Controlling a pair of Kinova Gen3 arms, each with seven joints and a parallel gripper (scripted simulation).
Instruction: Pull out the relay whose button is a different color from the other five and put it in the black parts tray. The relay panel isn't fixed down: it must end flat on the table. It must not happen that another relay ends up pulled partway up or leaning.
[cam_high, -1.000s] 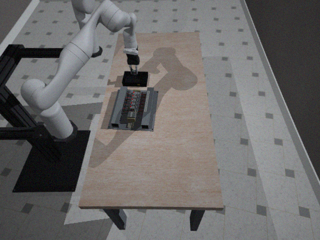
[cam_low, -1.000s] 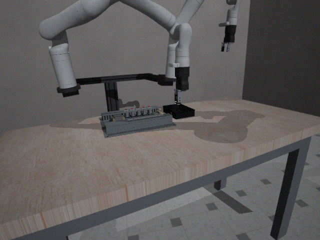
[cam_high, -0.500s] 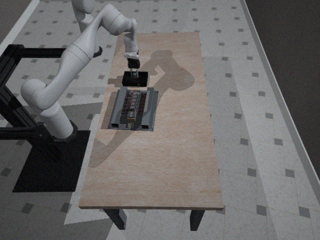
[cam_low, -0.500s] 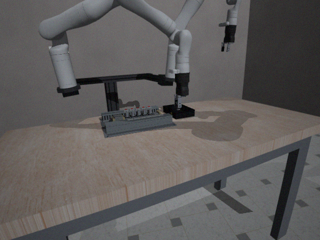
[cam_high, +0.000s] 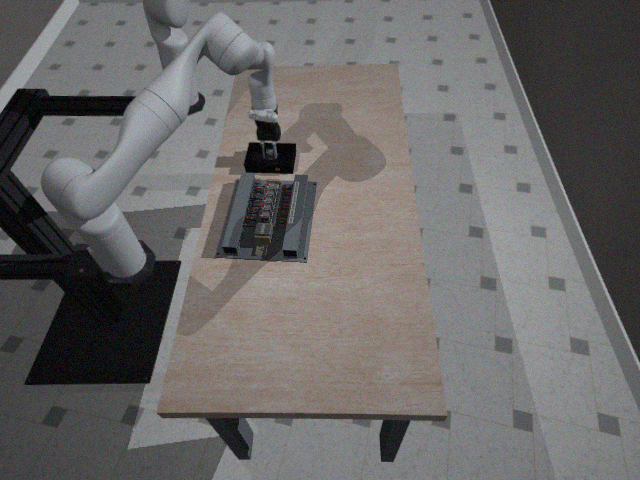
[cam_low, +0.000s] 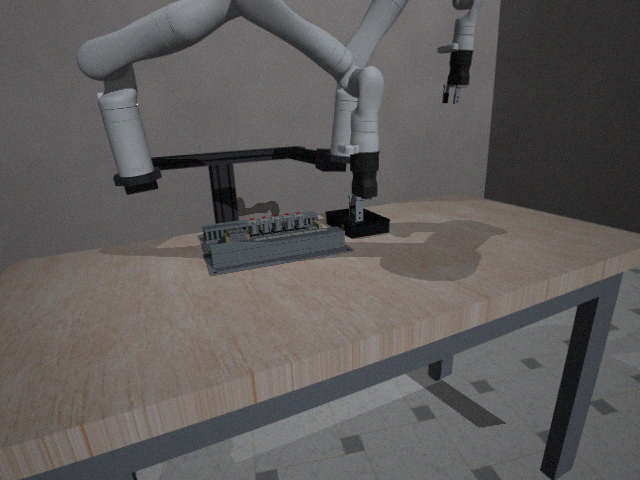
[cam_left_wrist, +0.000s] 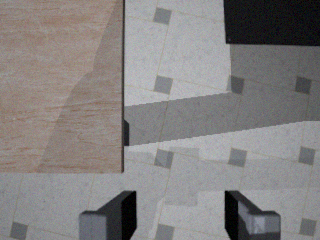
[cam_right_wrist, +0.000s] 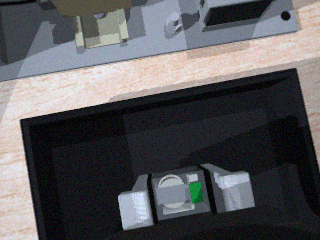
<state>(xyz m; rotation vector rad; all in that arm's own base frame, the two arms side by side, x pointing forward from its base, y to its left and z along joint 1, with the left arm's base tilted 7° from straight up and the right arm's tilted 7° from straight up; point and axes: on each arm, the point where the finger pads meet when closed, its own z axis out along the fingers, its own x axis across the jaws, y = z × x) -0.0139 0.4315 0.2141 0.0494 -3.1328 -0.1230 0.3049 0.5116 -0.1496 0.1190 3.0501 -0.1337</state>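
Right now the green-button relay is 10 mm below my right hand. Round my right hand: black parts tray 20 mm below; grey relay panel 20 mm ahead, 250 mm to the right, 20 mm below.
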